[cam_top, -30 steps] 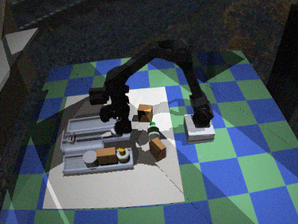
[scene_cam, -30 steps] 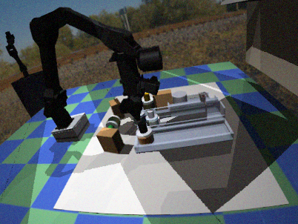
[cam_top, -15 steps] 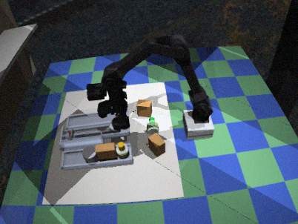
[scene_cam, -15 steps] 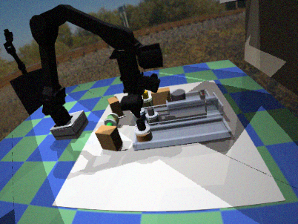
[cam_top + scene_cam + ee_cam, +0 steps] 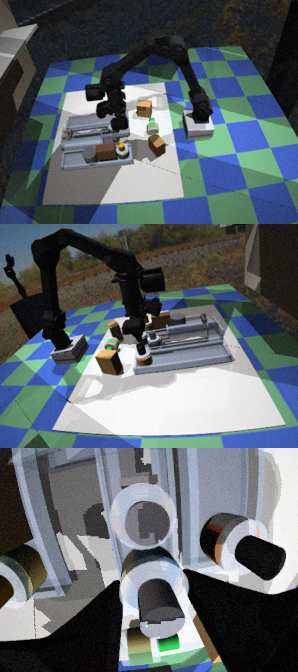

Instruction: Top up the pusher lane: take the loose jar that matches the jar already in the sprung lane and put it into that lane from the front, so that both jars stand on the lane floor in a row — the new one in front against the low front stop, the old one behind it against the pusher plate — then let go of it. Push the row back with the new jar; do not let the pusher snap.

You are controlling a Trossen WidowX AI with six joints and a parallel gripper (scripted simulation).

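My gripper tip is now 15 cm short of the grey rack, 4 cm to the right of it and 4 cm above it. From my gripper tip the other things lie so: grey cylinder (14 cm to the left, 13 cm ahead, 3 cm below).
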